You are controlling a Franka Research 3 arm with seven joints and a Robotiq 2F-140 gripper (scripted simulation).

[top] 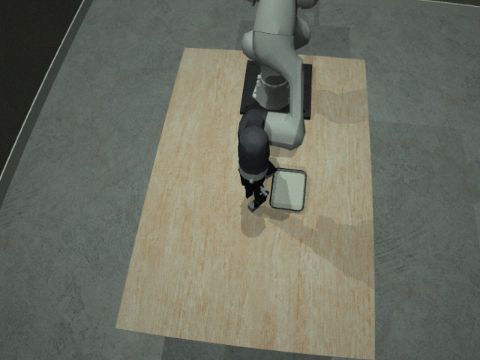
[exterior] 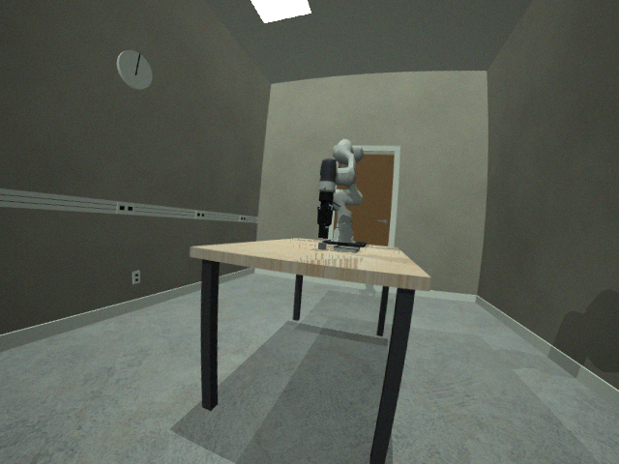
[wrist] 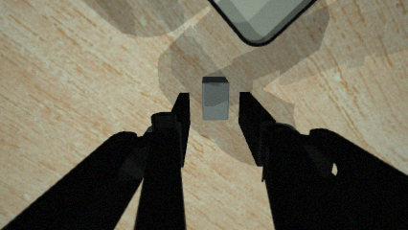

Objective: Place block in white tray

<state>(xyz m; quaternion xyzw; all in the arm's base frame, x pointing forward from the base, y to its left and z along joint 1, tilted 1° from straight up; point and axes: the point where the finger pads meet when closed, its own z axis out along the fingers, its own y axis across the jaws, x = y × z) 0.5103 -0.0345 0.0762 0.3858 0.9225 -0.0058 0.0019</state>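
Now: hand 70 mm above the small grey block. Also, from my hand: white tray: 120 mm to the left, 80 mm below, 80 mm behind.
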